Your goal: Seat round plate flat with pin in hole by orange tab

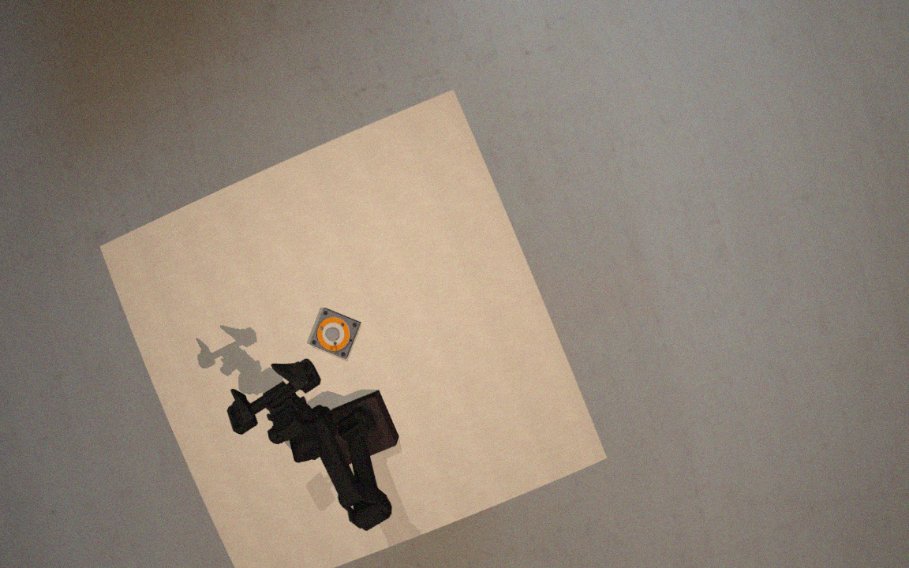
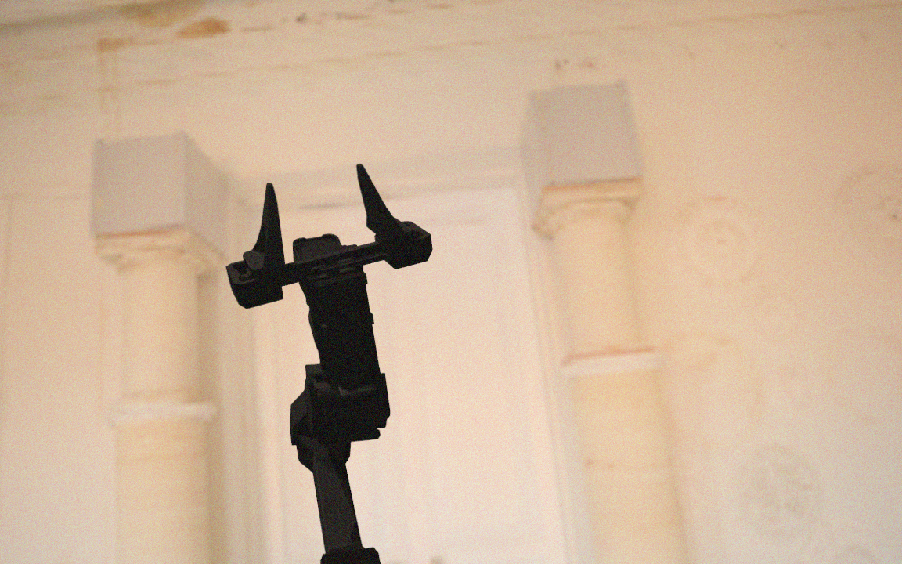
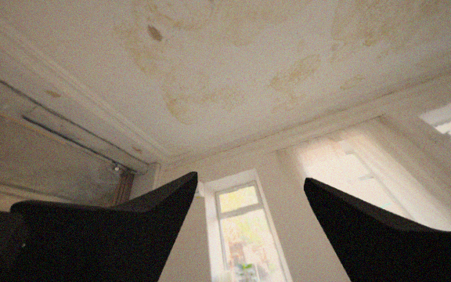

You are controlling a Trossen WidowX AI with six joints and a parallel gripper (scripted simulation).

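The round orange plate lies 54 cm below my gripper tip. From my gripper tip the other things lie so: square grey base: 2 cm ahead, 1 cm to the right, 55 cm below.
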